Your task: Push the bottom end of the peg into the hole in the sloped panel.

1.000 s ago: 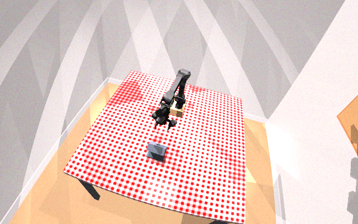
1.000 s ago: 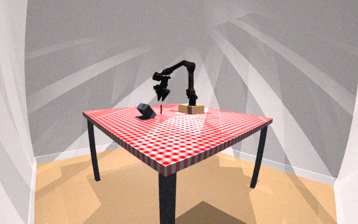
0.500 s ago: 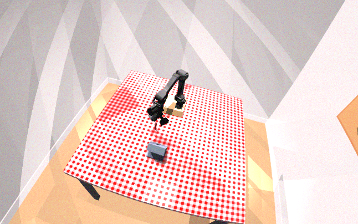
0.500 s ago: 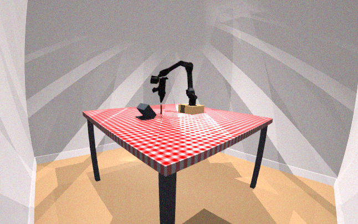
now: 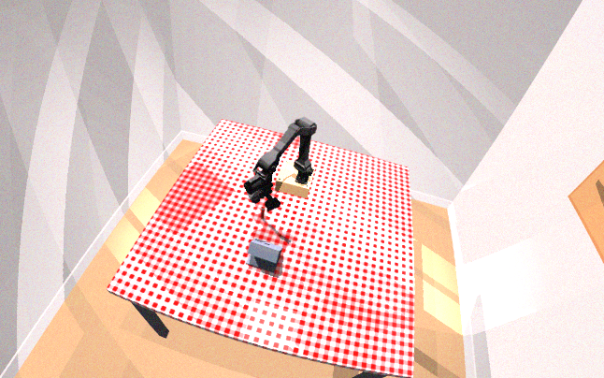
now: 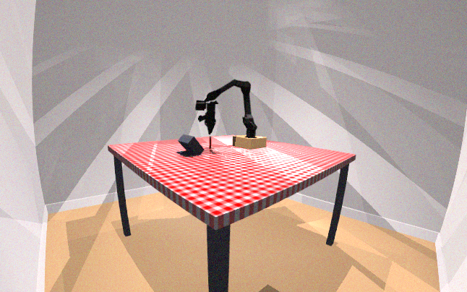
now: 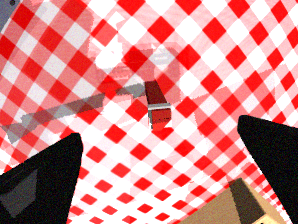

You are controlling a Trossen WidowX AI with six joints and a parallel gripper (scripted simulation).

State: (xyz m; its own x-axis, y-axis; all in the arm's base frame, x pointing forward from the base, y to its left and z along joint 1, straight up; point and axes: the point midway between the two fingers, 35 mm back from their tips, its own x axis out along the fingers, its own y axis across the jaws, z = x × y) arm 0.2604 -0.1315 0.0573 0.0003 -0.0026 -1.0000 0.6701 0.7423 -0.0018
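Now: gripper tip 4 cm above the peg. Also, from my gripper tip: panel (20 cm ahead, 8 cm to the left, 5 cm below).
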